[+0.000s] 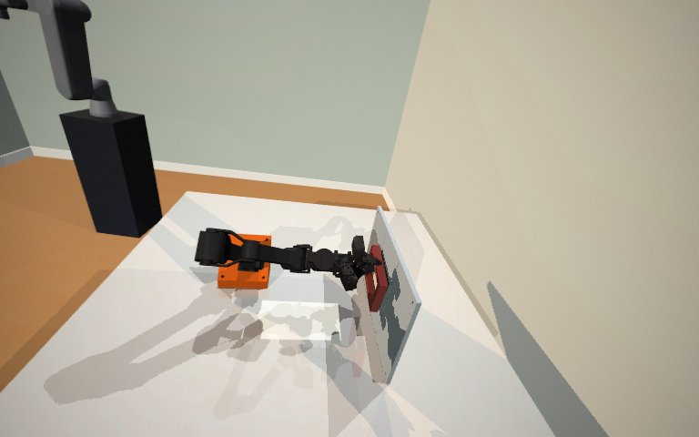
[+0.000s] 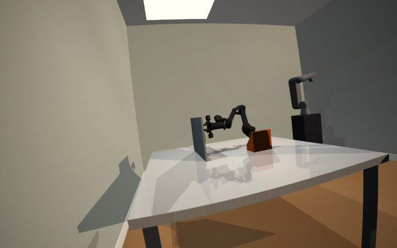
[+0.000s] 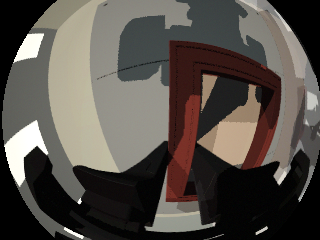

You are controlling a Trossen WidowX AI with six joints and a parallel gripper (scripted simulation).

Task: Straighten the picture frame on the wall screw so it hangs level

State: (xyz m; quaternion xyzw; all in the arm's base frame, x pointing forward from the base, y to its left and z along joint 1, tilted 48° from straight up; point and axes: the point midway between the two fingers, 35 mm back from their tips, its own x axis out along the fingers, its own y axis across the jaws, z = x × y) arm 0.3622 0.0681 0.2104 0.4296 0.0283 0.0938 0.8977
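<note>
The red picture frame lies 10 mm to the left of my gripper tip and 50 mm below it. From my gripper tip the other things lie so: grey wall panel 10 mm ahead, 70 mm below.
</note>
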